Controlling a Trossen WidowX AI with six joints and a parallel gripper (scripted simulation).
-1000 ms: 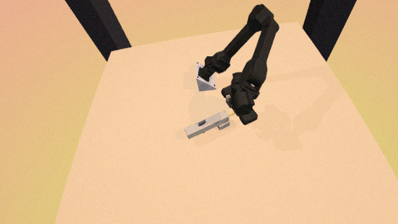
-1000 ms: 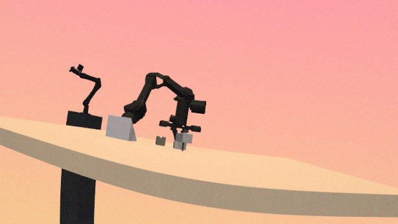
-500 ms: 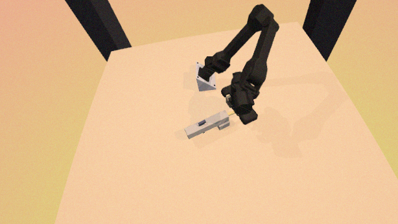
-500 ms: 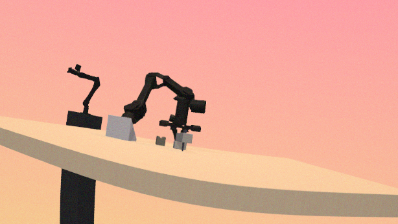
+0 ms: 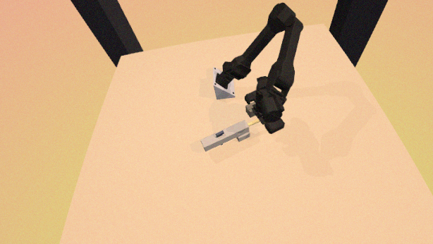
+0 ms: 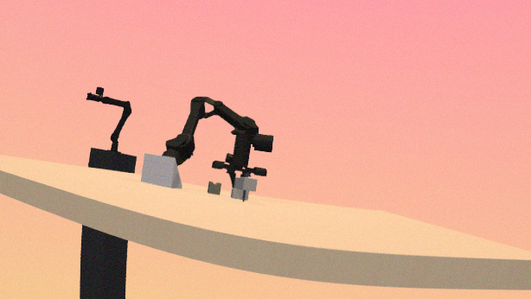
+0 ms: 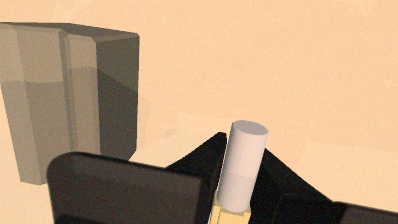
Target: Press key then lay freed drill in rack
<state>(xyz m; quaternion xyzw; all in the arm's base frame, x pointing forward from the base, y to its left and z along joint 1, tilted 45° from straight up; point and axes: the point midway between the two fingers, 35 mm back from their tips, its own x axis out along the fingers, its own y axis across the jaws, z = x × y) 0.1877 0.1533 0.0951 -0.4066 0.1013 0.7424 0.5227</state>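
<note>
Now: the pale cylindrical drill 30 mm to the right of my gripper tip, 30 mm above it and 20 mm ahead of it. The rest, counted from my gripper tip: blue key 160 mm to the right, 90 mm ahead, 40 mm above; grey housing block 140 mm to the right, 80 mm ahead, 30 mm above; notched rack 70 mm behind, 30 mm to the right, 10 mm above.
</note>
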